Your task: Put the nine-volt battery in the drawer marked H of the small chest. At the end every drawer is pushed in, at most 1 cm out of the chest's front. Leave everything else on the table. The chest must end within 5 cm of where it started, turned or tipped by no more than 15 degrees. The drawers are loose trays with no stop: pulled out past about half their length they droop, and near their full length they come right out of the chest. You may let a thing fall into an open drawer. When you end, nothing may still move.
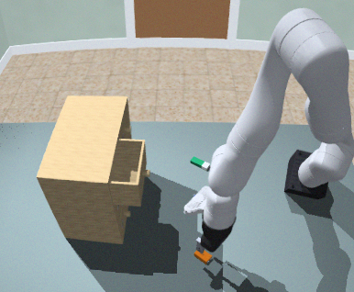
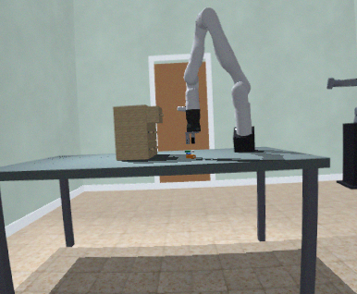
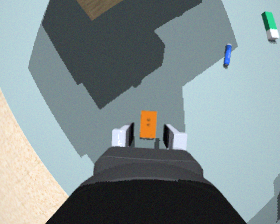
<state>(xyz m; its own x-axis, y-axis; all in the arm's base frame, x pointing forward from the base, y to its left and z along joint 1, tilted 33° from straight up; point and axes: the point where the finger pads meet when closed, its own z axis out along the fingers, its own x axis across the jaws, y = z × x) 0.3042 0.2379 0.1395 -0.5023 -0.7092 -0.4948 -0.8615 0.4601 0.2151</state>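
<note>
The nine-volt battery is 9 cm below my hand and 1 cm behind it. Also, from my hand: drawer (27 cm ahead, 14 cm above, 7 cm to the right); then blue cylinder (20 cm to the right, 9 cm below, 5 cm ahead).
</note>
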